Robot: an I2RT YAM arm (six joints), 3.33 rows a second.
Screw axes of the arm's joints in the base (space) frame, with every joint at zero. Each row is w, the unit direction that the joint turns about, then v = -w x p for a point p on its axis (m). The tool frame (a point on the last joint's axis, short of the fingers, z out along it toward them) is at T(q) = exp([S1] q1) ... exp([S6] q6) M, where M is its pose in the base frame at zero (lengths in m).
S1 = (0, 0, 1, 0, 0, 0)
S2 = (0, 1, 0, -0.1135, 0, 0.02)
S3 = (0, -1, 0, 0.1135, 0, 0.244)
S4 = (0, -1, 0, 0.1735, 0, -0.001)
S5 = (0, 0, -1, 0, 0.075, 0)
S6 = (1, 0, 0, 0, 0.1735, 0)
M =
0 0 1 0.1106
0 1 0 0
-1 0 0 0.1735
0 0 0 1
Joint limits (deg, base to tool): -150..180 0..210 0..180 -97..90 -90..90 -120..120
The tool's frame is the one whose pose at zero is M.
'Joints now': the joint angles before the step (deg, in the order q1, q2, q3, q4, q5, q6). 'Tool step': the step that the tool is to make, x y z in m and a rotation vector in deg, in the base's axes. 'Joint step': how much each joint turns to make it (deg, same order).
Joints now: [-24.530, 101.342, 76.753, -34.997, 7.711, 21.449]
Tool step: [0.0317, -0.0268, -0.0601, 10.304, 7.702, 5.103]
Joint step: [-2.274, 15.314, 8.762, -4.630, -8.486, -4.184]
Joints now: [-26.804, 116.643, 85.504, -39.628, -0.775, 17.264]
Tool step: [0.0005, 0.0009, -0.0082, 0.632, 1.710, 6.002]
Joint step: [-0.002, 1.238, 0.180, -0.918, -1.685, -5.769]
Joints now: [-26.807, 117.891, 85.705, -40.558, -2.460, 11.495]
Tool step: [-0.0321, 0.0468, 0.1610, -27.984, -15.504, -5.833]
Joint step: [6.435, -23.026, 1.214, 1.434, 22.722, 0.704]
